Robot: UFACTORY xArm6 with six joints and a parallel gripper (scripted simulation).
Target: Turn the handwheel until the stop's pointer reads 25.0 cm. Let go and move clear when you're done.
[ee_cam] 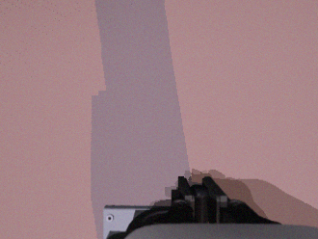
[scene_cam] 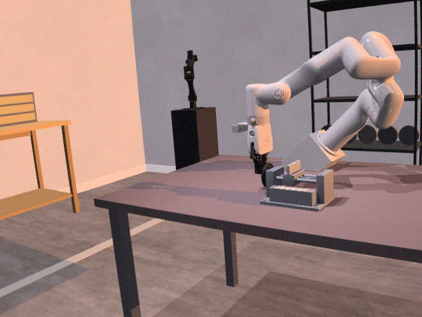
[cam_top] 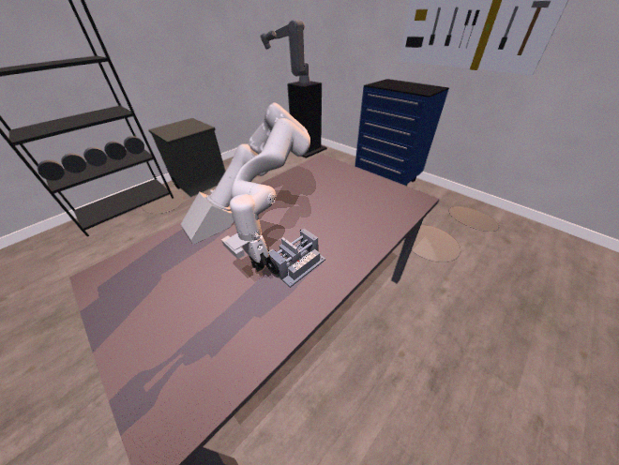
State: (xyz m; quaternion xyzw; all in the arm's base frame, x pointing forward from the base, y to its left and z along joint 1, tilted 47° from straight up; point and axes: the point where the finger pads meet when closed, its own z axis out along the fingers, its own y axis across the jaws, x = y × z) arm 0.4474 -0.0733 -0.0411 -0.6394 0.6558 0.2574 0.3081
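Right now the black handwheel is 10 mm ahead of my hand, 20 mm to the left of it and 10 mm below it. Also, from my hand: sliding stop block: 30 mm ahead, 140 mm to the left.
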